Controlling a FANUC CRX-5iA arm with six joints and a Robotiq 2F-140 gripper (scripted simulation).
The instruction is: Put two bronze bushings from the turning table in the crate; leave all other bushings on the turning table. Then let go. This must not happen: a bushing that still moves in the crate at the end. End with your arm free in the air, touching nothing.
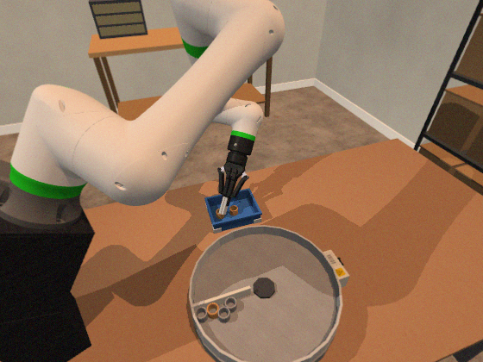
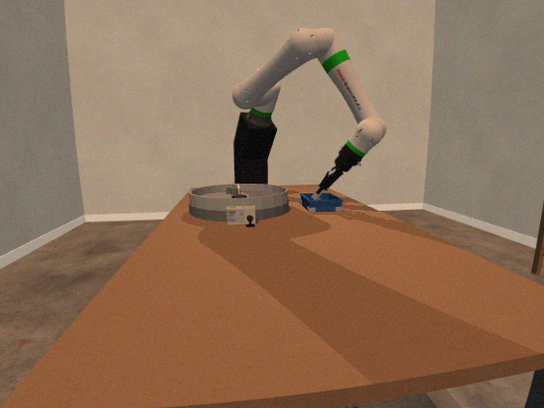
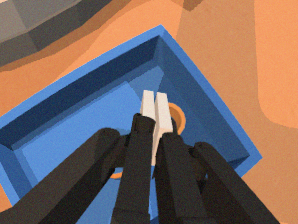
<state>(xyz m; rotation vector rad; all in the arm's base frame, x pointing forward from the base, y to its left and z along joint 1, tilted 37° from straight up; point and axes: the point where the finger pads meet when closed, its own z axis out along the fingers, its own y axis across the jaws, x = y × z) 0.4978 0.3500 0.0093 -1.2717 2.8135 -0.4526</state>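
My hand is 3 cm short of the blue crate, 1 cm to the right of it and 3 cm above it. Also, from my hand: turning table: 10 cm ahead, 34 cm to the right, 1 cm below.
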